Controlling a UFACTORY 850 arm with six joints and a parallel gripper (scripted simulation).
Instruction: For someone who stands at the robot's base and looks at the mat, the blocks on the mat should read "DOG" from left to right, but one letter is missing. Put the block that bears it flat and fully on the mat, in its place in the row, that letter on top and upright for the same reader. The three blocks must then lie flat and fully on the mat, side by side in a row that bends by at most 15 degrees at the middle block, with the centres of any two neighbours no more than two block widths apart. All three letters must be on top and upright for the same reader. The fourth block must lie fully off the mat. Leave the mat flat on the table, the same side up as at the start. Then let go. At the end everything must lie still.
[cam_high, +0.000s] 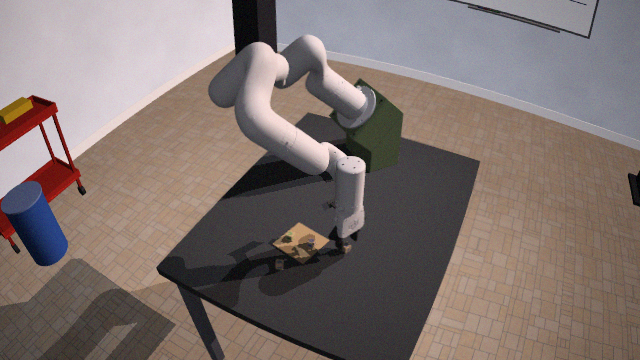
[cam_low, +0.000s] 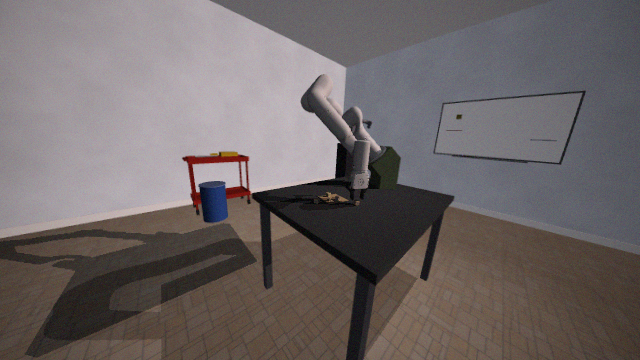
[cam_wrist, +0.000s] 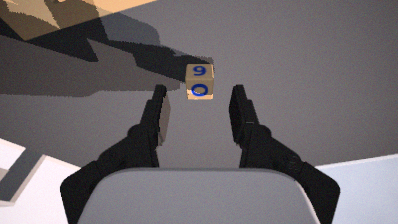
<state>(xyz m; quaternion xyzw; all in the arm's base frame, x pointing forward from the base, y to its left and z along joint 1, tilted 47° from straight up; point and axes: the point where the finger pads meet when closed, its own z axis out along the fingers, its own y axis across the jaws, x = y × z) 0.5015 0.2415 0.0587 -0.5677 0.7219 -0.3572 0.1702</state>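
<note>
The wooden block is 40 mm below my hand. From my hand the other things lie so: tan mat: 40 mm ahead, 150 mm to the right, 50 mm below.
</note>
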